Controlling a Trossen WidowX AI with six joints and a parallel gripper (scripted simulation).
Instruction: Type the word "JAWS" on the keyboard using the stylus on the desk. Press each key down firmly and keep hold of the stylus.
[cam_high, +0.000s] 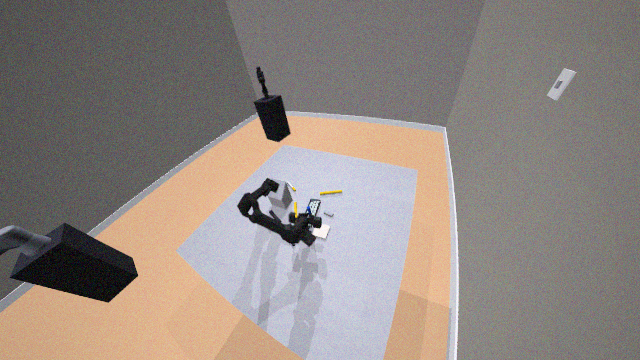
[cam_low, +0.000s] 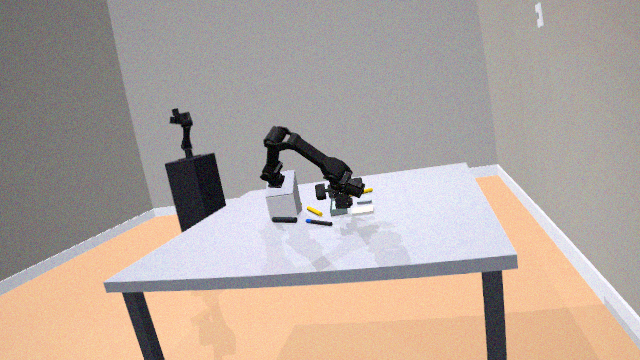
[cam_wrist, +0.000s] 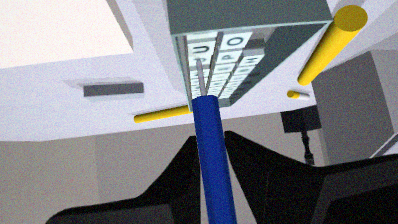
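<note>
Right now my gripper tip is 9 cm short of the white pad, 4 cm to the left of it and 6 cm above it. Round my gripper tip: grey block: 7 cm ahead, 9 cm to the left, 6 cm below; then grey stylus tip: 5 cm below; then stylus: 1 cm below.
</note>
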